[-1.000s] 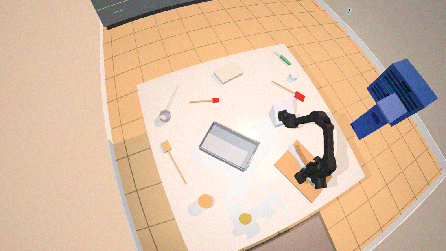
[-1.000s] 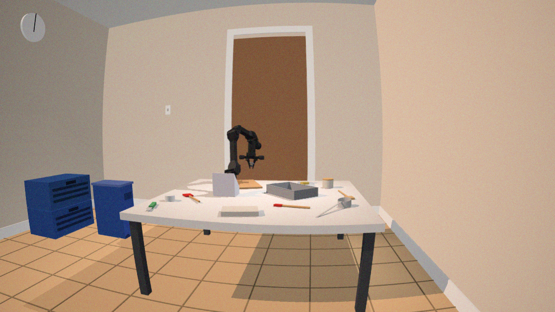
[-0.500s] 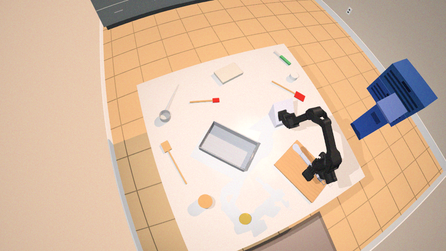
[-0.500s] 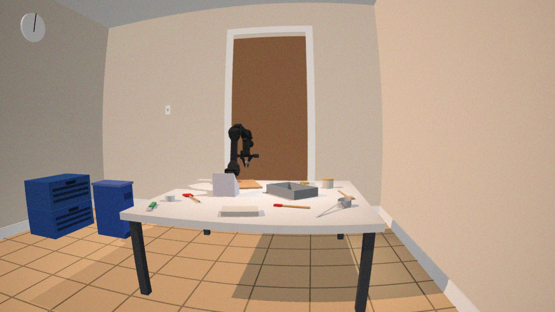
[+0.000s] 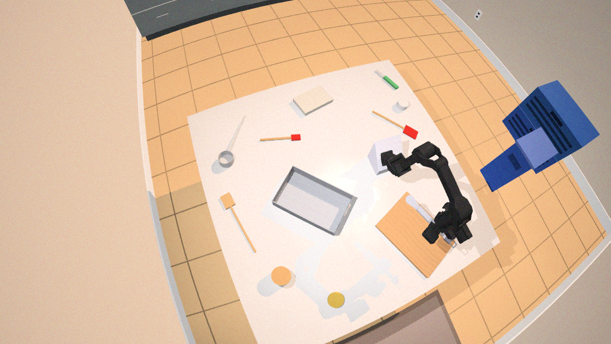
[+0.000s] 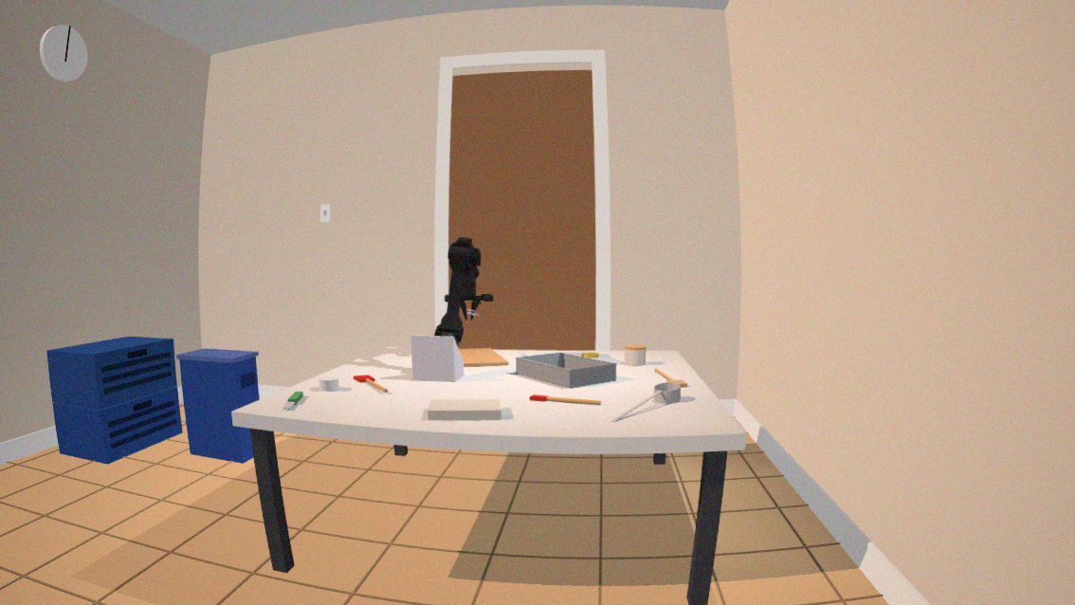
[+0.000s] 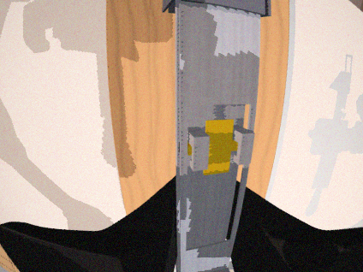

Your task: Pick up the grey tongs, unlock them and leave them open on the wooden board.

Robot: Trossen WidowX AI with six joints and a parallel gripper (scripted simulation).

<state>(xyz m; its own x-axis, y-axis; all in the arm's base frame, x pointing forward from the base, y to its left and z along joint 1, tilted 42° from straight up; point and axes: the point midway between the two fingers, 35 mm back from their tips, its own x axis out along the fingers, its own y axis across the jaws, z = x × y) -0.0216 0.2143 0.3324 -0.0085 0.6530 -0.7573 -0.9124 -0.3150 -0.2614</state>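
Right now my gripper tip is 40 mm below the yellow lock piece, 30 mm to the right of it and 10 mm past it. From my gripper tip the other things lie so: grey roasting tin 410 mm ahead, 310 mm to the right, 130 mm below; then wooden board 150 mm below; then yellow disc 460 mm ahead, 150 mm below, 130 mm to the left.
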